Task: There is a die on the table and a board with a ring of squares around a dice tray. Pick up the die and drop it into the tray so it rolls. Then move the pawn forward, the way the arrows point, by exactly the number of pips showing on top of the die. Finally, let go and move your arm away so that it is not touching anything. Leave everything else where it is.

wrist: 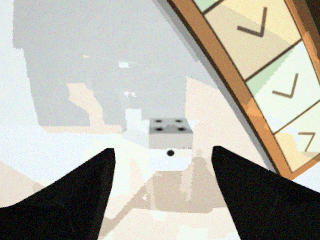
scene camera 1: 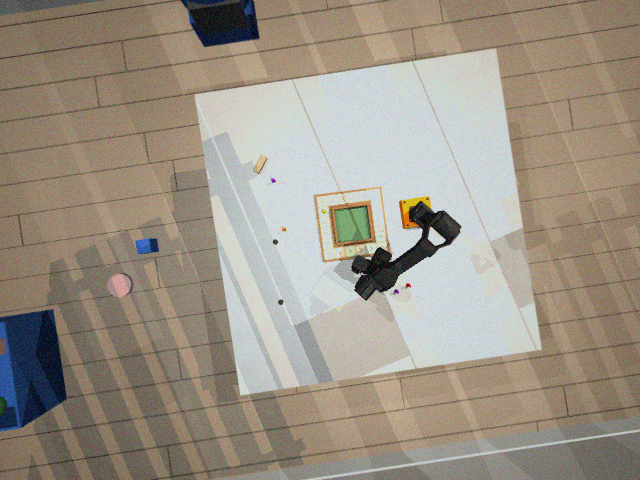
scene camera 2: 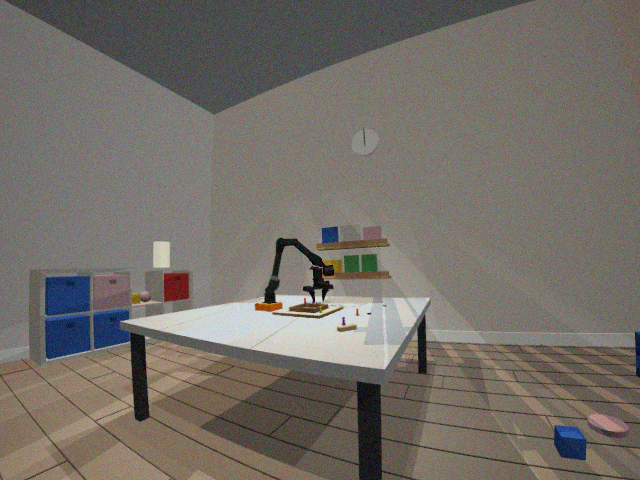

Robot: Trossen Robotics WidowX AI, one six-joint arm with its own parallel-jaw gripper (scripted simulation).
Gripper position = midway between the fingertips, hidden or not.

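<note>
My gripper (wrist: 164, 154): open, holding nothing. A white die (wrist: 170, 138) and a green dice tray (scene camera 1: 352, 224) are present. Scene camera 1 does not show the white die, hidden by my gripper.
</note>
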